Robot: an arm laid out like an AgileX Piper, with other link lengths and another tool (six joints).
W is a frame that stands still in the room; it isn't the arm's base.
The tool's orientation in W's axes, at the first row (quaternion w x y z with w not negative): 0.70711 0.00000 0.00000 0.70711
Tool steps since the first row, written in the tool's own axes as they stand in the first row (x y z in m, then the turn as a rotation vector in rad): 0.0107 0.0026 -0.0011 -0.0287 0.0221 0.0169; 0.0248 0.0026 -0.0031 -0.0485 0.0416 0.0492; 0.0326 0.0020 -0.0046 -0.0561 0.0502 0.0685; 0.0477 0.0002 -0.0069 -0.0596 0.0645 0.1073; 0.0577 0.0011 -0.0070 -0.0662 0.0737 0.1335; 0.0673 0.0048 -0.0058 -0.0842 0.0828 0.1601; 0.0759 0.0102 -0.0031 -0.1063 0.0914 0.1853; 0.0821 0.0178 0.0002 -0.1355 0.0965 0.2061; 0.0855 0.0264 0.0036 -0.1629 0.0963 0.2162; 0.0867 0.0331 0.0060 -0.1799 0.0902 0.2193
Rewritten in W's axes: -0.0026 0.0107 -0.0011 -0.0221 -0.0287 0.0169; -0.0026 0.0248 -0.0031 -0.0416 -0.0485 0.0492; -0.0020 0.0326 -0.0046 -0.0502 -0.0561 0.0685; -0.0002 0.0477 -0.0069 -0.0645 -0.0596 0.1073; -0.0011 0.0577 -0.0070 -0.0737 -0.0662 0.1335; -0.0048 0.0673 -0.0058 -0.0828 -0.0842 0.1601; -0.0102 0.0759 -0.0031 -0.0914 -0.1063 0.1853; -0.0178 0.0821 0.0002 -0.0965 -0.1355 0.2061; -0.0264 0.0855 0.0036 -0.0963 -0.1629 0.2162; -0.0331 0.0867 0.0060 -0.0902 -0.1799 0.2193
